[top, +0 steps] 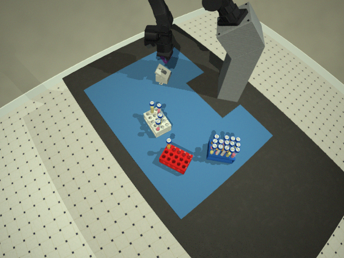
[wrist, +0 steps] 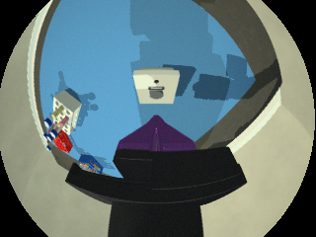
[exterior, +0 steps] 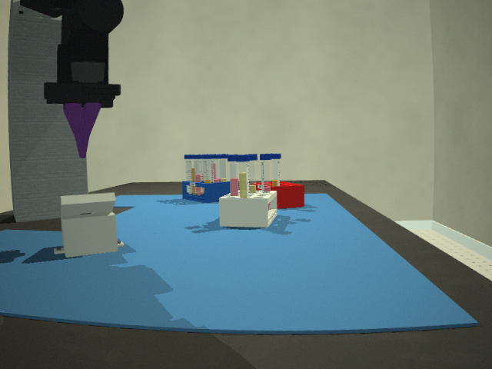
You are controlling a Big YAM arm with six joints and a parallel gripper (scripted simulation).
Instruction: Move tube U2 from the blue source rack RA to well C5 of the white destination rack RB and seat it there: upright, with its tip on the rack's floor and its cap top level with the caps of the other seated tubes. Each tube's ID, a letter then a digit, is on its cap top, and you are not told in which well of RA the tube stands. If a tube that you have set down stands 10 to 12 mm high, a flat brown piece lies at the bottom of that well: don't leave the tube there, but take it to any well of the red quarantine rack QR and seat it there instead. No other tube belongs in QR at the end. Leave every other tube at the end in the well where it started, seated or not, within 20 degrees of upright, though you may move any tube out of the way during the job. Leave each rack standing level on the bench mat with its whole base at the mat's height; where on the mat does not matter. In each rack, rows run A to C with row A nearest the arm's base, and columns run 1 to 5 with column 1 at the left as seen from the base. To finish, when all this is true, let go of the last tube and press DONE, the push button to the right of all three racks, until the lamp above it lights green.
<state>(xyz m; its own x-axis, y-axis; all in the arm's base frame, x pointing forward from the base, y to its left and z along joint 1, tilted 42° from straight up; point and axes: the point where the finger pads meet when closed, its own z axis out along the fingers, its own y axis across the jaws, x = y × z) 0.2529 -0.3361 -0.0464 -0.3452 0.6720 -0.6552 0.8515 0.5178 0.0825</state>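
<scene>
The grey done button box lies 110 mm below my hand and 10 mm behind it. Round my hand: white rack RB 260 mm ahead, 160 mm to the left, 110 mm below; red rack QR 360 mm to the left, 350 mm ahead, 110 mm below.
</scene>
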